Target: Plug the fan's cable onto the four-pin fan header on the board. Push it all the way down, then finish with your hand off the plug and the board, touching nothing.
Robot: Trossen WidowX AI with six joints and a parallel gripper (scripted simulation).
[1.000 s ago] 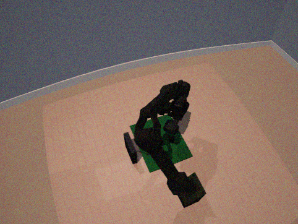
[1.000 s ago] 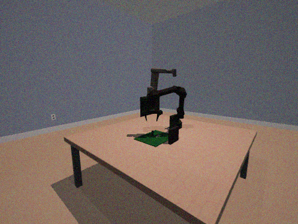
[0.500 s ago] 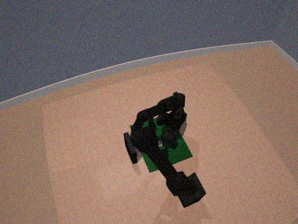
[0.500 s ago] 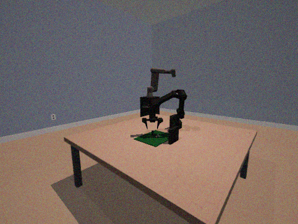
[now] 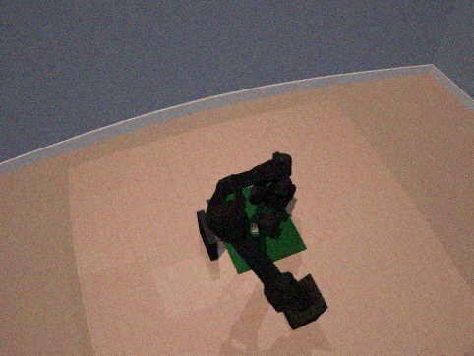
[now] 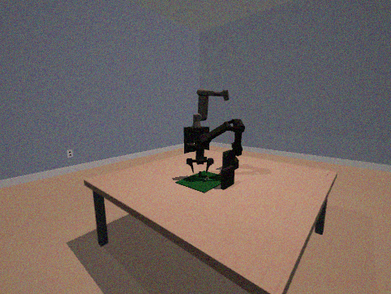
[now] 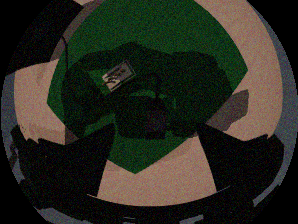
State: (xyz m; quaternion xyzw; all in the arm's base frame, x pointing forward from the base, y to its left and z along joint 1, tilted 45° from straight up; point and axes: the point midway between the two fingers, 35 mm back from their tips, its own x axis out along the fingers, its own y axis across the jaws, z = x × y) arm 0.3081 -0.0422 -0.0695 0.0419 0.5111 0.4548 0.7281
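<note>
Now: the black plug 10 mm to the left of my gripper tip and 10 mm below it. Also, from my gripper tip: dark fan: 20 mm ahead, 220 mm to the left, 30 mm above; then green circuit board: 30 mm ahead, 50 mm to the left, 50 mm below; then pale fan header: 10 mm ahead, 70 mm to the left, 30 mm below.
</note>
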